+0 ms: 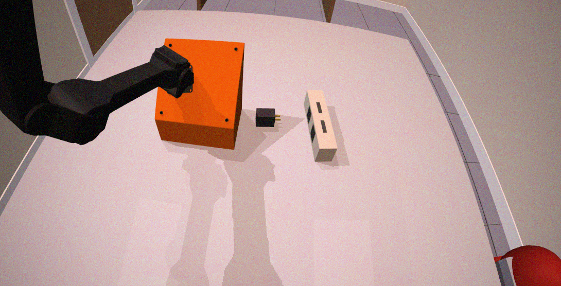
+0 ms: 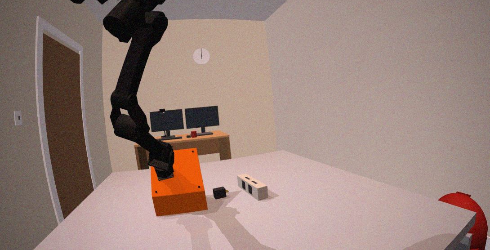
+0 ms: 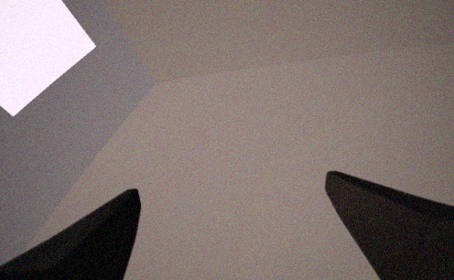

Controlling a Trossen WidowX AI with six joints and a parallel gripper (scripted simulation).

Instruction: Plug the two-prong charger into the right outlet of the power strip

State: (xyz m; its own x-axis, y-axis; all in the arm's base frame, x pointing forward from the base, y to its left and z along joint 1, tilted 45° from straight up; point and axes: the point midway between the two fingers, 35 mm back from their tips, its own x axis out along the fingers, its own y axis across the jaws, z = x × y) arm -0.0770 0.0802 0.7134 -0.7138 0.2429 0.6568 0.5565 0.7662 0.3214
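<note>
The two-prong charger lies 390 mm ahead of my gripper tip, 460 mm to the left of it and 710 mm below it.
</note>
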